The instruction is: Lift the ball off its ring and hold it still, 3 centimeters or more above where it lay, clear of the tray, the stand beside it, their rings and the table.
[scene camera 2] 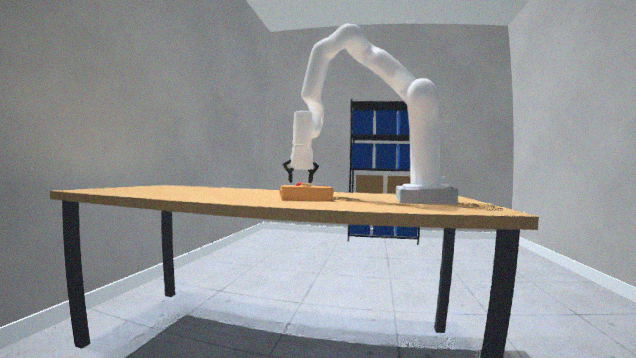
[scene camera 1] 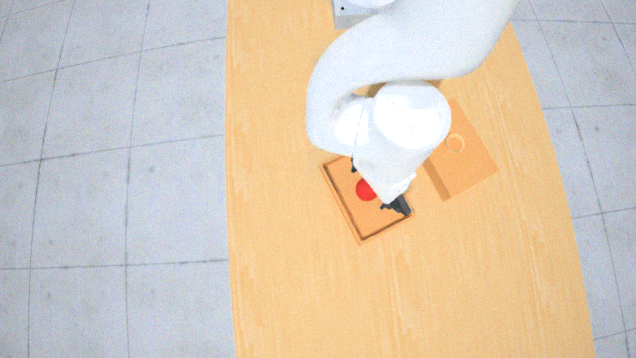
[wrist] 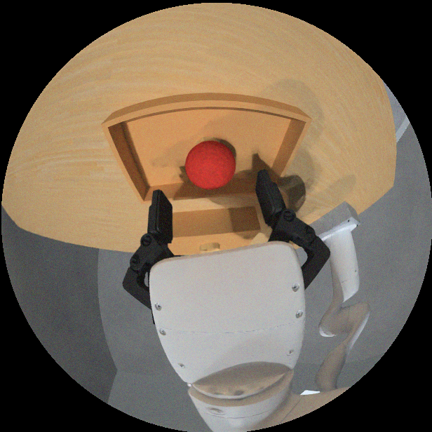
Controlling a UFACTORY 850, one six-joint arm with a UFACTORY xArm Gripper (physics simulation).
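The red ball (scene camera 1: 366,189) (scene camera 2: 298,184) (wrist: 210,165) sits inside the shallow wooden tray (scene camera 1: 340,202) (wrist: 210,104); its ring is hidden beneath it. My gripper (scene camera 1: 369,186) (scene camera 2: 301,181) (wrist: 210,187) is open and empty, pointing down. In the scene camera 2 view its fingertips are a little above the height of the ball's visible top. In the wrist view the ball appears between and slightly beyond the fingertips, and no finger touches it. In the scene camera 1 view my arm hides part of the tray and the ball's right edge.
The wooden stand (scene camera 1: 467,167) (scene camera 2: 306,193) (wrist: 200,221) is beside the tray, with a pale empty ring (scene camera 1: 463,144) on top. In the scene camera 2 view it stands in front of the tray. The arm's grey base (scene camera 2: 426,195) is on the table (scene camera 1: 300,300) to the right there.
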